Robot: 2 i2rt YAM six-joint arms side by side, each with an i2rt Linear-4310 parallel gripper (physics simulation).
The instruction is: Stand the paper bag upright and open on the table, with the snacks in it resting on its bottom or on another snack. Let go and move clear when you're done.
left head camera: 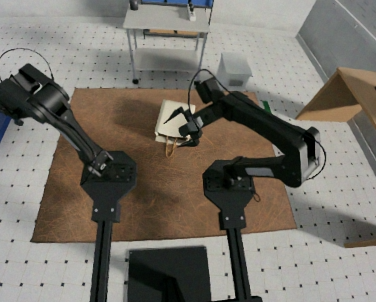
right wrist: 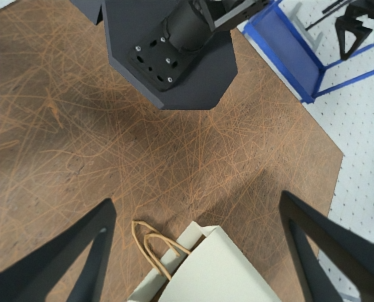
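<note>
The cream paper bag [left head camera: 172,118] [right wrist: 220,272] lies on its side on the brown table top, its mouth toward the front in the head view. Its looped tan handles [left head camera: 170,148] [right wrist: 152,247] stick out from the mouth. The inside is dark, and no snacks can be made out in it. My right gripper [left head camera: 173,134] [right wrist: 195,202] is open above the mouth end of the bag, with nothing held between its fingers. My left gripper [right wrist: 325,44] is open, far from the bag, at the upper right of the right wrist view; in the head view it is mostly cut off at the left edge.
The brown table top [left head camera: 165,210] [right wrist: 200,165] lies under the bag and both arm bases. A green object [left head camera: 266,106] shows at its right edge, partly behind the right arm. A grey bin [left head camera: 234,67], a wheeled grey table [left head camera: 162,18] and a brown cardboard panel [left head camera: 332,102] stand beyond.
</note>
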